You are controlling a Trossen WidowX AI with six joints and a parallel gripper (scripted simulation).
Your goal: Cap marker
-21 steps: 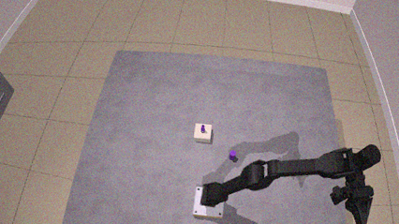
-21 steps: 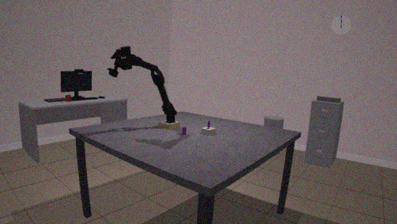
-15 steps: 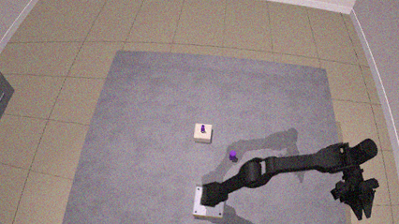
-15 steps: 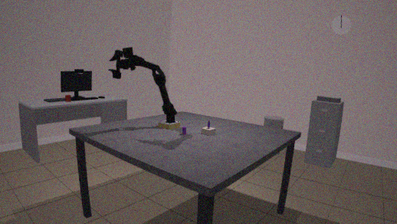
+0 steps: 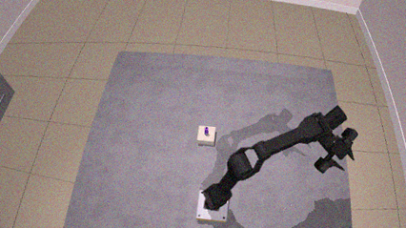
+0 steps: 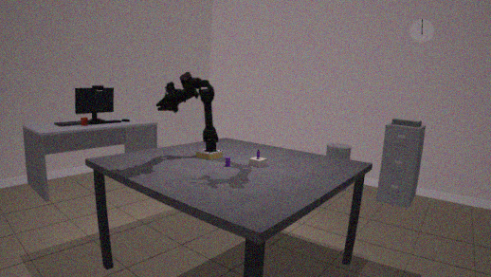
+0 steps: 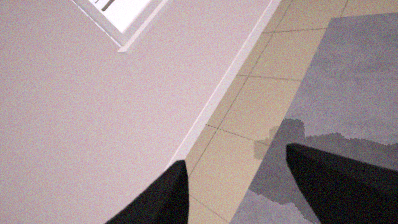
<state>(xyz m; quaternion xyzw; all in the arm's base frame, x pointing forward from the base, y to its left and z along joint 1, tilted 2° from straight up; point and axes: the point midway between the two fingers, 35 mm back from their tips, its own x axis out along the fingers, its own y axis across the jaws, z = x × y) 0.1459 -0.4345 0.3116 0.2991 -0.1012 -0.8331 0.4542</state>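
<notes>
Now: the purple cap 400 mm to the left of my gripper tip, 310 mm below it and 100 mm ahead of it. The rest, counted from my gripper tip: holder block 560 mm to the left, 320 mm below, 200 mm ahead.
</notes>
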